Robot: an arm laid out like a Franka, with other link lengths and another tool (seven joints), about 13 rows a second.
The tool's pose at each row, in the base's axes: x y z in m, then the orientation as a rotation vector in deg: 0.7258 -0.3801 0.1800 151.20 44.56 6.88; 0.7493 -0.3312 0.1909 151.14 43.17 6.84; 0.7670 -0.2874 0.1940 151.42 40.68 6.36; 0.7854 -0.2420 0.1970 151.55 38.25 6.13; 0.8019 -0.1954 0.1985 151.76 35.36 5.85; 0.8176 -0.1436 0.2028 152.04 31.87 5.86; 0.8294 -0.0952 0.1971 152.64 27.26 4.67; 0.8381 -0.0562 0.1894 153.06 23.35 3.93; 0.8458 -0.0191 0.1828 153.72 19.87 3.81; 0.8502 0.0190 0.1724 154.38 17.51 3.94; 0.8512 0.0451 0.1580 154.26 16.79 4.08; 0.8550 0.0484 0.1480 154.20 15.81 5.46; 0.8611 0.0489 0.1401 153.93 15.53 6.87
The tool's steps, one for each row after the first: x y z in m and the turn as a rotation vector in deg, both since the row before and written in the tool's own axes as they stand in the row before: 0.0458 -0.0217 -0.0222 -0.41 -0.33 0.90; 0.0379 -0.0242 -0.0148 -0.29 -0.78 1.65; 0.0384 -0.0262 -0.0158 -0.42 -0.62 1.62; 0.0364 -0.0295 -0.0158 -0.40 -0.72 1.95; 0.0367 -0.0340 -0.0211 -0.45 -0.62 2.42; 0.0302 -0.0382 -0.0119 -0.13 -1.60 3.07; 0.0217 -0.0336 -0.0076 -0.13 -1.17 2.64; 0.0184 -0.0327 -0.0085 0.19 -0.62 2.48; 0.0140 -0.0367 -0.0058 0.36 -0.25 1.73; 0.0068 -0.0289 0.0025 -0.21 -0.03 0.51; 0.0044 -0.0064 0.0081 -0.23 0.80 0.89; 0.0059 -0.0027 0.0076 -0.35 0.93 0.39
